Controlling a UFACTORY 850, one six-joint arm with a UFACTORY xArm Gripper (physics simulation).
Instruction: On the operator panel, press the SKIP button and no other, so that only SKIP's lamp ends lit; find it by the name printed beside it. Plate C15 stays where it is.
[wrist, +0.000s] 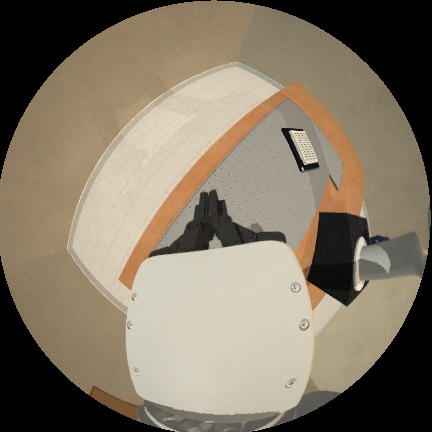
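Note:
My gripper (211, 201) is shut with its fingertips together and nothing between them, over the grey perforated board (255, 165). A pale well plate (304, 147) lies in a black holder (294, 142) toward the board's far right corner, well apart from the fingers. Its label is too small to read, so I cannot tell whether it is plate C15. The operator panel, the SKIP button and its lamp do not show in this view. The white housing hides what lies below the fingers.
The board lies on an orange-brown table (200, 163). A black block-shaped base (335, 250) with a grey cylinder (395, 257) stands at the right. A flat grey piece (330, 157) lies by the right table edge. A pale tiled floor area (145, 155) lies at the left.

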